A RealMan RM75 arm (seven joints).
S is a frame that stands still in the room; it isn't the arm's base.
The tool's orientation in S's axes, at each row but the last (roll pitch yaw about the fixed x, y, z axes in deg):
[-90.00, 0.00, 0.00]
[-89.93, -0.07, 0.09]
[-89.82, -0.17, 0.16]
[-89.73, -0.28, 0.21]
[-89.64, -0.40, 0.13]
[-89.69, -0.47, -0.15]
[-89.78, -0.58, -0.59]
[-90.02, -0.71, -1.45]
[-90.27, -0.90, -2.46]
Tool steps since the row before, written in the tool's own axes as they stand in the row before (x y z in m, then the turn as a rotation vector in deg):
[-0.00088, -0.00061, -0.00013, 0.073, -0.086, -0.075]
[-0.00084, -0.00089, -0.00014, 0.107, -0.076, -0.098]
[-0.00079, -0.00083, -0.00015, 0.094, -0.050, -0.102]
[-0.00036, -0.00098, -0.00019, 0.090, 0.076, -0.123]
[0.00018, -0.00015, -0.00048, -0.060, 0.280, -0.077]
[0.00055, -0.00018, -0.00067, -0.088, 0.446, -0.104]
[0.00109, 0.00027, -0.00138, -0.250, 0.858, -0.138]
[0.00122, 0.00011, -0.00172, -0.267, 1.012, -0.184]
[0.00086, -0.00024, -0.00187, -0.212, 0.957, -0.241]
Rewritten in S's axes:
[-0.00088, -0.00013, 0.00061, 0.073, -0.075, 0.086]
[-0.00084, -0.00014, 0.00089, 0.107, -0.098, 0.076]
[-0.00079, -0.00015, 0.00083, 0.094, -0.102, 0.050]
[-0.00036, -0.00020, 0.00098, 0.091, -0.122, -0.076]
[0.00018, -0.00048, 0.00015, -0.058, -0.075, -0.281]
[0.00055, -0.00067, 0.00018, -0.085, -0.101, -0.447]
[0.00108, -0.00139, -0.00026, -0.243, -0.132, -0.861]
[0.00118, -0.00175, -0.00009, -0.259, -0.178, -1.015]
[0.00077, -0.00190, 0.00026, -0.207, -0.237, -0.959]

